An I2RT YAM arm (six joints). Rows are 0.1 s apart.
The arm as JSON. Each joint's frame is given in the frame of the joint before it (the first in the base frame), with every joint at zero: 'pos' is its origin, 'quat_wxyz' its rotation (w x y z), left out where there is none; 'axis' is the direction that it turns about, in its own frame. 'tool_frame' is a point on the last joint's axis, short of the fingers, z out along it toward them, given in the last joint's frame.
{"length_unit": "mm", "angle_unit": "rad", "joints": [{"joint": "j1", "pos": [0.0, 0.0, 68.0], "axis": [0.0, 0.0, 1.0]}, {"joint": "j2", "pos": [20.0, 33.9, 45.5], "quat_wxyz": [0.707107, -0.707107, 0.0, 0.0], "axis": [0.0, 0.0, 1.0]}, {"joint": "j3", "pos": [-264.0, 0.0, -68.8], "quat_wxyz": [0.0, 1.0, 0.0, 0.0], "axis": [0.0, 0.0, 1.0]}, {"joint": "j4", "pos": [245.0, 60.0, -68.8], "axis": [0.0, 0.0, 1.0]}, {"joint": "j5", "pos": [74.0, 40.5, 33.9], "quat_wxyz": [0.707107, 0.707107, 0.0, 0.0], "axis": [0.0, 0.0, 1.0]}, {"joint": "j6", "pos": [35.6, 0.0, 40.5], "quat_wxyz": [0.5, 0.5, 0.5, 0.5], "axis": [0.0, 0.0, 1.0]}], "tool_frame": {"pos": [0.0, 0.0, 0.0], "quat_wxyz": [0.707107, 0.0, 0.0, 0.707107]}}
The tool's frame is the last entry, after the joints.
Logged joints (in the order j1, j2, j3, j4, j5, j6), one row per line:
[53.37, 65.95, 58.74, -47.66, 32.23, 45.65]
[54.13, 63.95, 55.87, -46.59, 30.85, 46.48]
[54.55, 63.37, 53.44, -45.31, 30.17, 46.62]
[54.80, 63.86, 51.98, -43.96, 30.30, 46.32]
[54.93, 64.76, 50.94, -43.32, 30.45, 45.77]
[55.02, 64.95, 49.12, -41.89, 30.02, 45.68]
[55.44, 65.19, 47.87, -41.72, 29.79, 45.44]
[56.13, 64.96, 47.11, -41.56, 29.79, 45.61]
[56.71, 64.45, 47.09, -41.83, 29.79, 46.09]
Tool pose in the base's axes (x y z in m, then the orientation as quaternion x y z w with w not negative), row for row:
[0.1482, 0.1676, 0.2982, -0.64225, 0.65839, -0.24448, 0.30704]
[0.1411, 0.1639, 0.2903, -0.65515, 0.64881, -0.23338, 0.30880]
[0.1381, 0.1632, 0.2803, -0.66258, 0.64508, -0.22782, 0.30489]
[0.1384, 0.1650, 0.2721, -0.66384, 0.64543, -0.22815, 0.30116]
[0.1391, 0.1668, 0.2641, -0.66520, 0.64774, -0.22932, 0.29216]
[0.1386, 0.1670, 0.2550, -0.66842, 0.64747, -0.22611, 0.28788]
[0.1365, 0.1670, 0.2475, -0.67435, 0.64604, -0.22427, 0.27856]
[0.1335, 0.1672, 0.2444, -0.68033, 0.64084, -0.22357, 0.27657]
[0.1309, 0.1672, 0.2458, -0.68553, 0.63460, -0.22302, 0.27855]
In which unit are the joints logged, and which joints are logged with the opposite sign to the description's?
The joints are logged in degrees. Opposite sign: j6.
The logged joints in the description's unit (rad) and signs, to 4 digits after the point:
[0.9315, 1.1510, 1.0252, -0.8318, 0.5625, -0.7967]
[0.9447, 1.1161, 0.9751, -0.8131, 0.5384, -0.8112]
[0.9521, 1.1060, 0.9327, -0.7908, 0.5266, -0.8137]
[0.9564, 1.1146, 0.9072, -0.7672, 0.5288, -0.8084]
[0.9587, 1.1303, 0.8891, -0.7561, 0.5315, -0.7988]
[0.9603, 1.1336, 0.8573, -0.7311, 0.5239, -0.7973]
[0.9676, 1.1378, 0.8355, -0.7282, 0.5199, -0.7931]
[0.9797, 1.1338, 0.8222, -0.7254, 0.5199, -0.7960]
[0.9898, 1.1249, 0.8219, -0.7301, 0.5199, -0.8044]

